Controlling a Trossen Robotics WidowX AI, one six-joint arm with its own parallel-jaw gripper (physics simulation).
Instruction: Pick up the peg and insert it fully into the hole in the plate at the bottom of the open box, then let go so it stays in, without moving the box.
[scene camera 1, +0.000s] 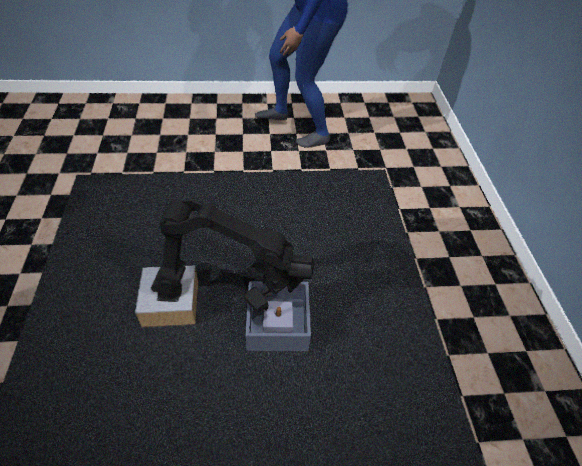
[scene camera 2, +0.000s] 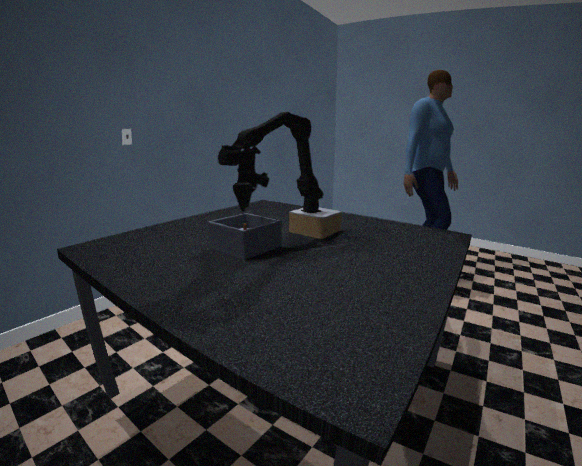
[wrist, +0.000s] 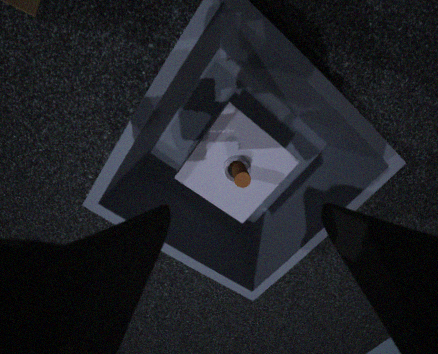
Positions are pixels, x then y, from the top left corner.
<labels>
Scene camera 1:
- gripper: 277, 300
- pale plate: 271, 324
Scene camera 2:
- gripper: 245, 209
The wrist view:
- gripper: 244, 212
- pale plate: 232, 136
</labels>
